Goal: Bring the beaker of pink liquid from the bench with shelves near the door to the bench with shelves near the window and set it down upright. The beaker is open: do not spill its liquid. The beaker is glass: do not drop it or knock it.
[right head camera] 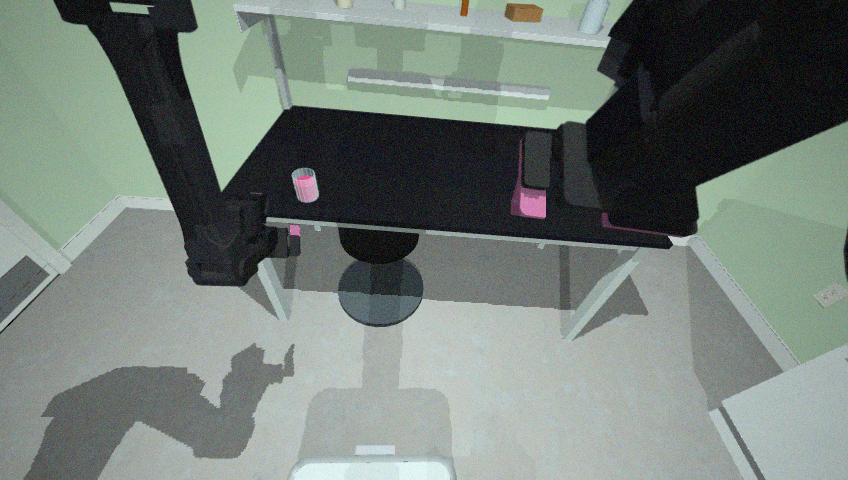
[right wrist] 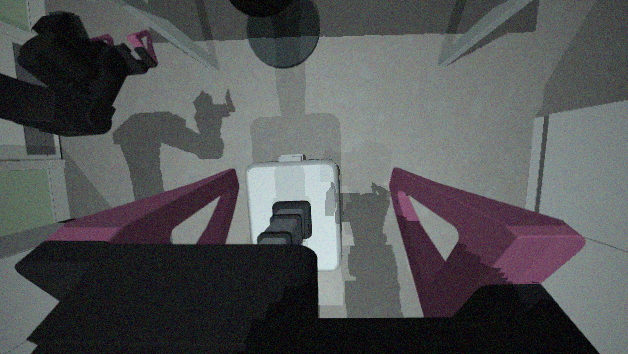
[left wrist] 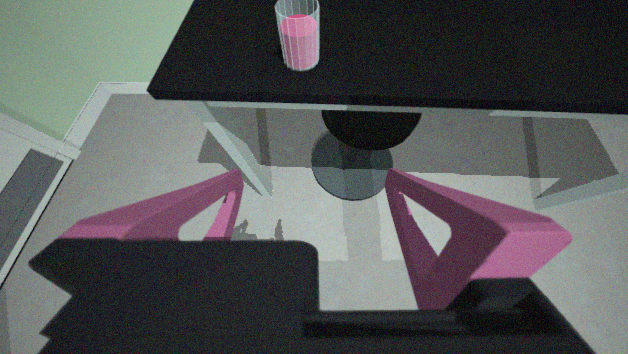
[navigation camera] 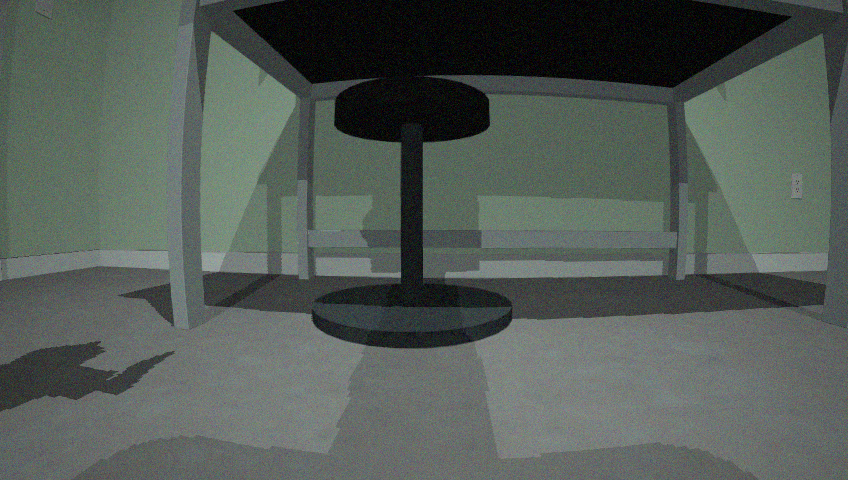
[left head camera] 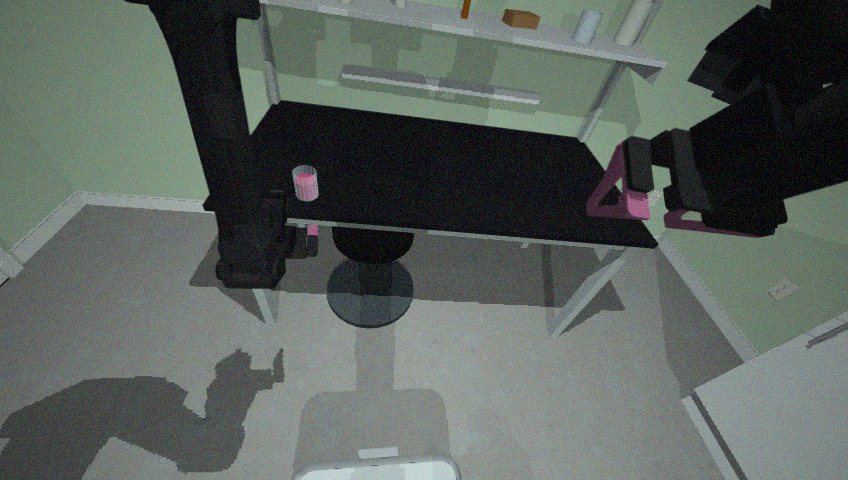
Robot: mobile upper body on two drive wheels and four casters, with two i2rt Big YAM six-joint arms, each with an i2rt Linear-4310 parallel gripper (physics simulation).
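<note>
The beaker of pink liquid [left head camera: 305, 184] [right head camera: 305, 186] [left wrist: 300, 45] stands upright near the front edge of a black bench top [left head camera: 428, 160] [right head camera: 416, 160] [left wrist: 450, 55], toward its left end. My left gripper [left head camera: 312, 237] [right head camera: 294, 237] [left wrist: 314, 176] [right wrist: 129, 34] is open and empty, in front of the bench's front edge; the beaker lies ahead of its fingers in the left wrist view. In the head views one of its fingers is hidden. My right gripper [left head camera: 656, 208] [right head camera: 574, 214] [right wrist: 314, 176] is open and empty, at the right, apart from the beaker. The bench near the window is not identifiable.
A stool [left head camera: 370, 297] [right head camera: 380, 297] [left wrist: 352, 175] [right wrist: 283, 45] [navigation camera: 411, 208] stands partly under the bench. A shelf [left head camera: 416, 19] [right head camera: 440, 23] above the bench holds several items, including a brown block [left head camera: 521, 19] [right head camera: 523, 12]. A white cabinet [left head camera: 785, 404] [right head camera: 803, 428] stands at the lower right.
</note>
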